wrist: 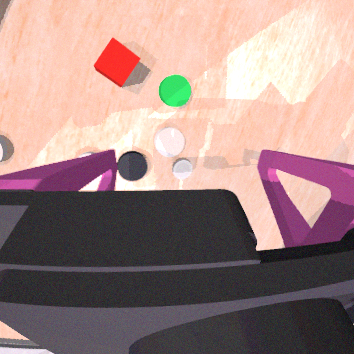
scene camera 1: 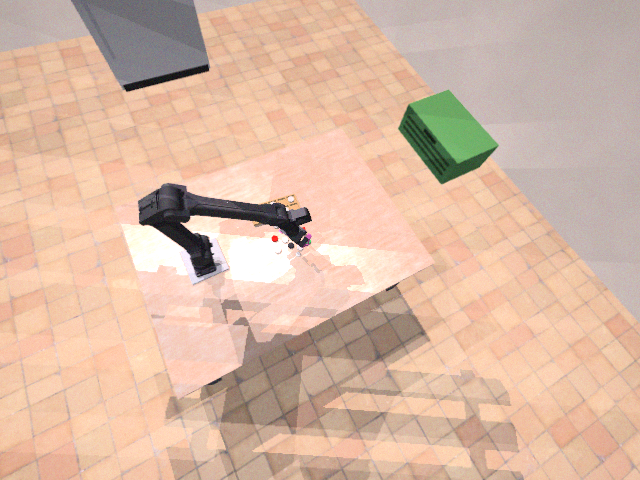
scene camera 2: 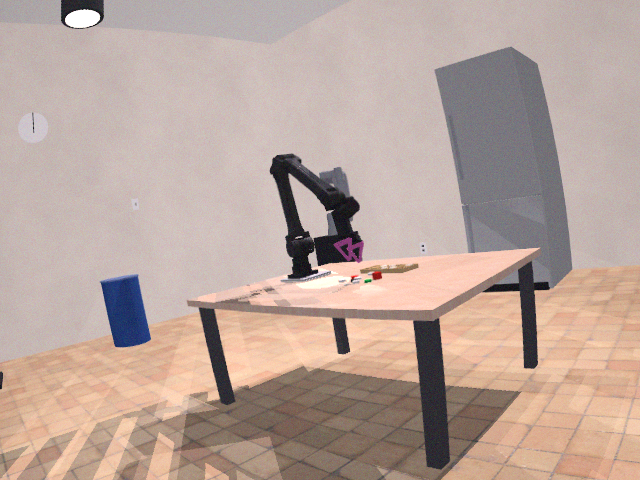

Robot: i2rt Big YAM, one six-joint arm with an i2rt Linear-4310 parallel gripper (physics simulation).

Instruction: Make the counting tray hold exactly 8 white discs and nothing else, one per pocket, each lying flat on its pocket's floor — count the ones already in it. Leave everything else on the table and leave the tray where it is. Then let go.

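My gripper (scene camera 2: 352, 251) (wrist: 190, 157) is open and empty above the table. In the wrist view a white disc (wrist: 170, 141) lies flat between and beyond the fingertips, with a smaller pale round piece (wrist: 182, 169) and a black disc (wrist: 132, 165) (scene camera 1: 291, 245) close by. Another white piece (wrist: 89, 155) is mostly hidden behind the left finger, and a white round piece (wrist: 3, 148) is cut off at the left edge. The wooden counting tray (scene camera 2: 400, 269) stands behind; the arm hides part of it in scene camera 1. A white disc (scene camera 1: 291, 198) shows in its far corner; its full count cannot be told.
A red cube (wrist: 117, 62) (scene camera 2: 376, 275) and a green disc (wrist: 175, 90) (scene camera 2: 367, 281) lie beyond the white disc. A red disc (scene camera 1: 274, 238) and another white disc (scene camera 1: 278, 251) lie toward the arm's base. Strong glare covers the table near the base.
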